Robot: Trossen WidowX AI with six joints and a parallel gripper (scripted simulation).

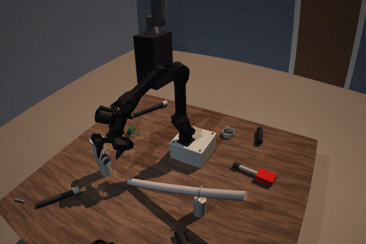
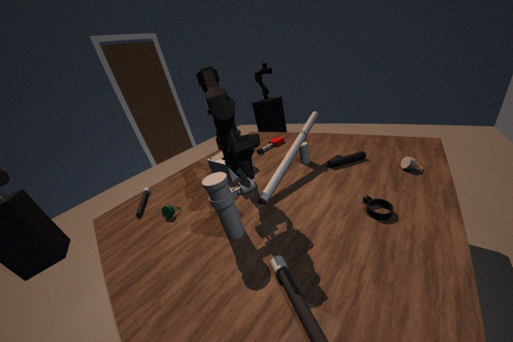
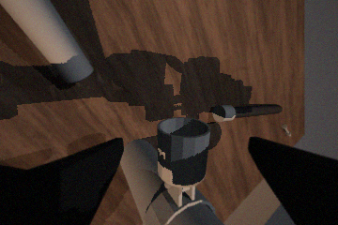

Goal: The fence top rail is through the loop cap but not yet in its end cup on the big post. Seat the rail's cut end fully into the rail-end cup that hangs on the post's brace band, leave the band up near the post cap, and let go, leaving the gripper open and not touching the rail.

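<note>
The rail-end cup is 2 cm to the right of my gripper tip and 1 cm below it. Round my gripper tip: green piece (34 cm behind, 19 cm to the right, 14 cm below); then dark cylinder (69 cm behind, 41 cm to the left, 14 cm below); then short post (41 cm to the left, 9 cm behind, 5 cm below).
</note>
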